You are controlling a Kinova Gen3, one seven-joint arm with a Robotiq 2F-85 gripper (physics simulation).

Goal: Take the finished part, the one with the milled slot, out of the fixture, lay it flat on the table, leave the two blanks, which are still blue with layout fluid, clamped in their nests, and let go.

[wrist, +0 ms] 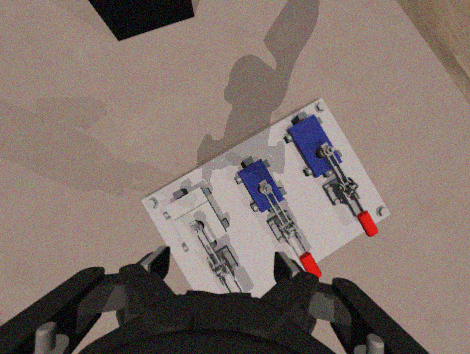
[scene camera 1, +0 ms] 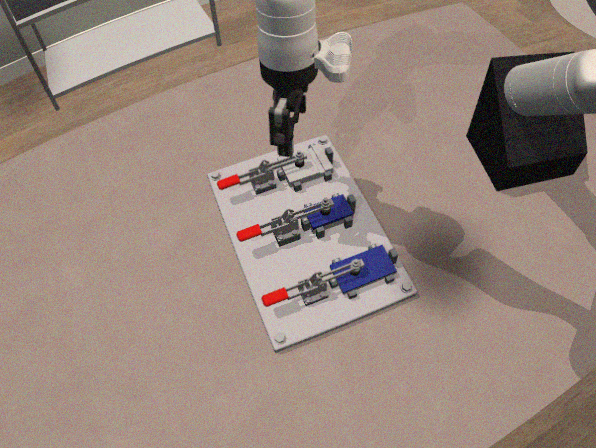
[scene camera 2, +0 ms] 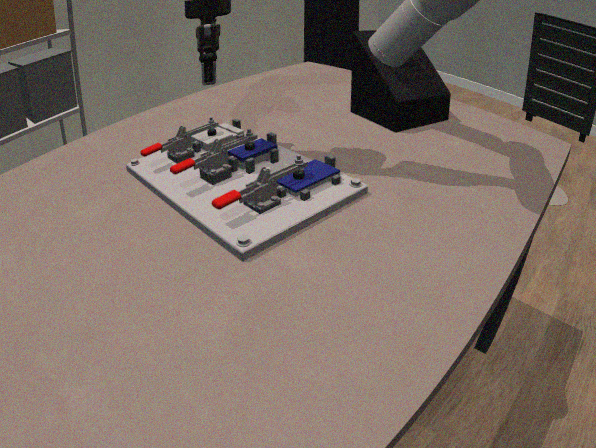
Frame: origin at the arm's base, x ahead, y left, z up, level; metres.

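Where they show: gripper, fingertip midpoint: [wrist: 222, 260] [scene camera 1: 292, 132] [scene camera 2: 209, 77]; arm's base, link origin: [scene camera 1: 525, 90] [scene camera 2: 386, 51].
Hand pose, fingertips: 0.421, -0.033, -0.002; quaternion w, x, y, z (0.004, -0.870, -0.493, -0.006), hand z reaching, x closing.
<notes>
Each offset is from my fingertips to the top centre of the thing, as dx, dy, dz. "pt": to the spot under its first point.
The finished part {-0.028, -0.033, -0.120} [scene camera 1: 306, 174] [scene camera 2: 225, 131] [wrist: 190, 204], pale with a milled slot, sits in the end nest of the fixture plate [scene camera 1: 300, 325] [scene camera 2: 300, 215] [wrist: 327, 235]. Its clamp arm reaches over it, with the red handle {pt +0.109, -0.021, -0.099} [scene camera 1: 228, 182] [scene camera 2: 151, 149] low; the gripper hides that handle in the wrist view. The middle blue blank {-0.029, +0.078, -0.115} [scene camera 1: 340, 210] [scene camera 2: 260, 148] [wrist: 256, 177] and the larger blue blank {-0.044, +0.187, -0.125} [scene camera 1: 377, 267] [scene camera 2: 317, 175] [wrist: 307, 135] lie in their nests under clamp tips. My gripper [scene camera 1: 285, 150] [scene camera 2: 209, 80] [wrist: 222, 260] is open and empty, pointing down, high above the finished part's end of the plate.
The blanks' clamps have red handles, the middle one {pt +0.103, +0.087, -0.095} [scene camera 1: 249, 233] [scene camera 2: 182, 166] [wrist: 310, 265] and the far one {pt +0.097, +0.196, -0.105} [scene camera 1: 275, 297] [scene camera 2: 226, 199] [wrist: 368, 223]. Short posts surround each nest. The black robot base [scene camera 1: 540, 140] [scene camera 2: 400, 100] [wrist: 145, 15] stands beyond the nest side.
</notes>
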